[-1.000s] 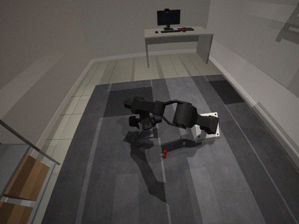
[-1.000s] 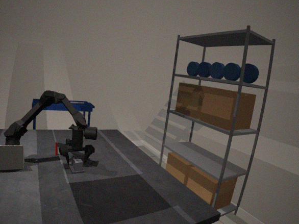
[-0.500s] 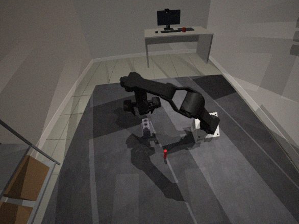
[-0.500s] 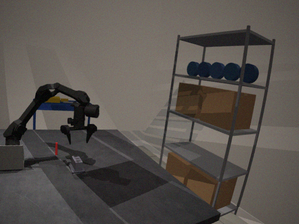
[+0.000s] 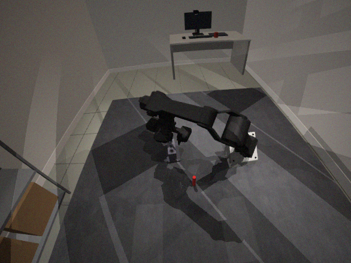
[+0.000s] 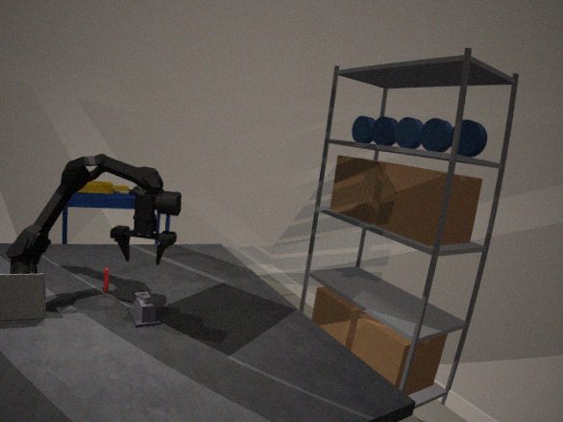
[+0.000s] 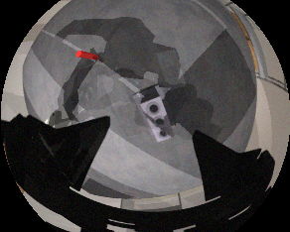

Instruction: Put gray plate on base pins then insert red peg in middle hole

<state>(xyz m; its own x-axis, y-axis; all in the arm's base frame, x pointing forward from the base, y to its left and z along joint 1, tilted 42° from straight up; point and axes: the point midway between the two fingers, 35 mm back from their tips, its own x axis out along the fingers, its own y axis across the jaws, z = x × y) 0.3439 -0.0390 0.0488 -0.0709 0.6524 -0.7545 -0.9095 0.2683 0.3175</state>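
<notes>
Now: the red peg 140 mm to the left of my gripper tip, 110 mm below it and 100 mm behind it. Also, from my gripper tip: gray plate: 110 mm below, 40 mm to the right, 10 mm ahead; then base: 140 mm below, 40 mm to the right.
</notes>
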